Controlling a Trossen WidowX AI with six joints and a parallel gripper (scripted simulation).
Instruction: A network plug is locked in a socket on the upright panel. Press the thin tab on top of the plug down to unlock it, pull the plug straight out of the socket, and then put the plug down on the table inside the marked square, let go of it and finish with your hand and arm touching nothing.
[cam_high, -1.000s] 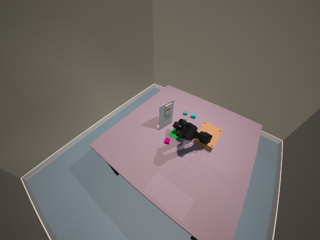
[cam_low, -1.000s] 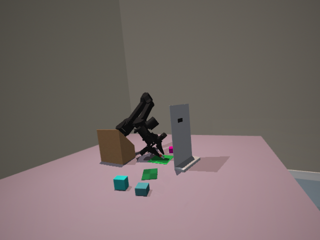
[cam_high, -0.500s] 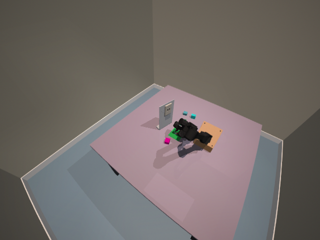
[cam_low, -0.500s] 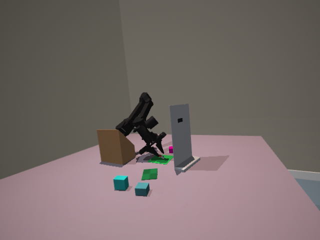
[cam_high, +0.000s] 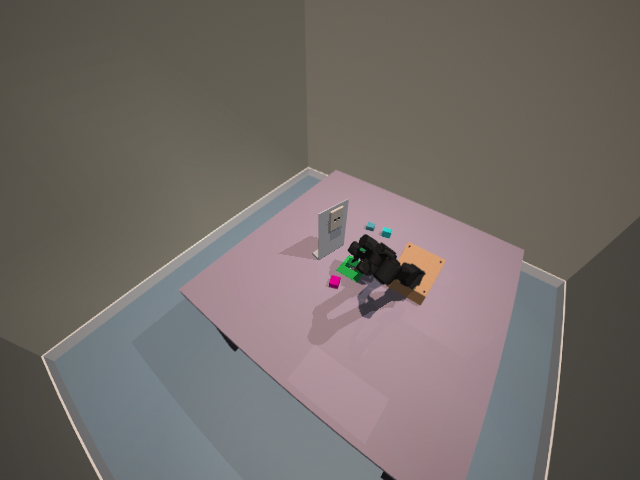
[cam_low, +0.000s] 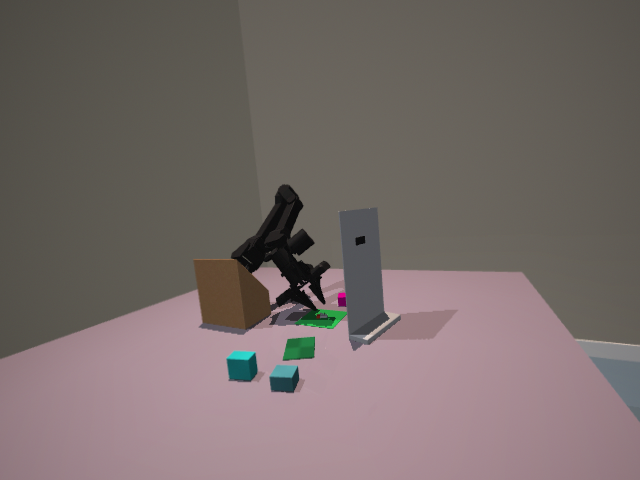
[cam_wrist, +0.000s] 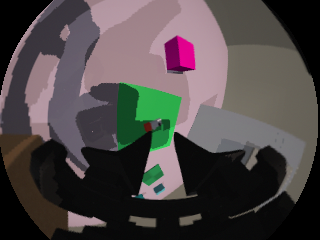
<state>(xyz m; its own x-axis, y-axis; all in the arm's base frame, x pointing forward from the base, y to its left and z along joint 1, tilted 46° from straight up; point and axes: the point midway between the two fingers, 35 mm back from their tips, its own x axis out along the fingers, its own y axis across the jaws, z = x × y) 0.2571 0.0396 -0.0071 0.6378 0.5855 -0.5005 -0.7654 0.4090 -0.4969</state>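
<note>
My gripper tip is 30 mm above the network plug. Round my gripper tip: grey upright panel 150 mm ahead, 110 mm above, 40 mm to the right; then bright green square 30 mm below.
</note>
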